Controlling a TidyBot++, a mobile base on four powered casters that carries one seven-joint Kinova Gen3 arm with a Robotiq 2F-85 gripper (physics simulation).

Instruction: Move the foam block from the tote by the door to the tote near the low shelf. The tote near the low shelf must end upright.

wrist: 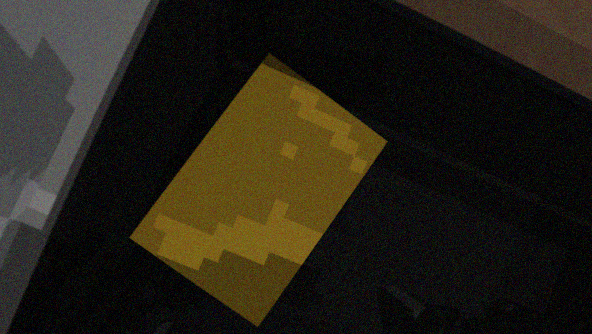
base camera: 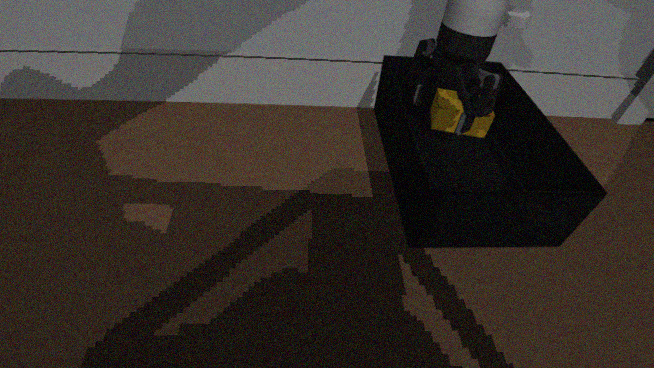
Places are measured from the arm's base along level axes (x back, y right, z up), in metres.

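Pixels of known places: gripper, fingertip midpoint: (wrist: 283, 326) (base camera: 438, 118).
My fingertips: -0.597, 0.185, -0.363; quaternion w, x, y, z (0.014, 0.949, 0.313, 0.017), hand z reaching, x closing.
Ahead of a thing's pixels: the offset from my fingertips to its middle, as dx, dy, dz. "pt": to the spot under its first point. Level surfaces: height alone.
A yellow foam block @(-0.036, +0.048, -0.008) (base camera: 443, 111) (wrist: 240, 175) lies in a black open tote @(+0.074, +0.018, +0.016) (base camera: 480, 222) (wrist: 470, 85), near its far end in the base camera view. The tote stands upright on the floor; the frames do not show which of the two totes it is. My gripper (base camera: 440, 109) is open and reaches down into the tote at the block. One finger is left of the block and the other is in front of its right part, hiding some of it. In the wrist view the block lies turned at a slant, and the fingertips show faintly at the bottom. No second tote shows.
A pale grey wall (base camera: 280, 80) runs close behind the tote's far end. Brown floor @(dz -0.034) (base camera: 225, 145) with dark shadows lies to the left and in front. A dark slanted shape @(pt -0.105, +0.381, +0.034) (base camera: 635, 90) is at the right edge of the base camera view.
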